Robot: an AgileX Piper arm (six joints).
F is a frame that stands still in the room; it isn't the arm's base.
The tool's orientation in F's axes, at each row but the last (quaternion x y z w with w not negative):
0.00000, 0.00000, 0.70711, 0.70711
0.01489, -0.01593, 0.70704, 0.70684
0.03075, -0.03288, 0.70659, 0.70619
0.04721, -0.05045, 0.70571, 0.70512
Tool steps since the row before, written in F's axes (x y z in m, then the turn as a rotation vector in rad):
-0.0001, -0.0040, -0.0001, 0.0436, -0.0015, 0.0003
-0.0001, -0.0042, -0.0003, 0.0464, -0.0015, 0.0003
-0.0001, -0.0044, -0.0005, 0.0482, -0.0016, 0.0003
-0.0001, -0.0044, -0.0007, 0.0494, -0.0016, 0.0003
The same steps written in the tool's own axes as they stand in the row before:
-0.0040, 0.0001, -0.0001, -0.0015, -0.0436, 0.0003
-0.0042, 0.0001, -0.0001, -0.0015, -0.0464, 0.0003
-0.0044, 0.0001, -0.0001, -0.0016, -0.0482, 0.0003
-0.0045, 0.0001, -0.0001, -0.0016, -0.0494, 0.0003

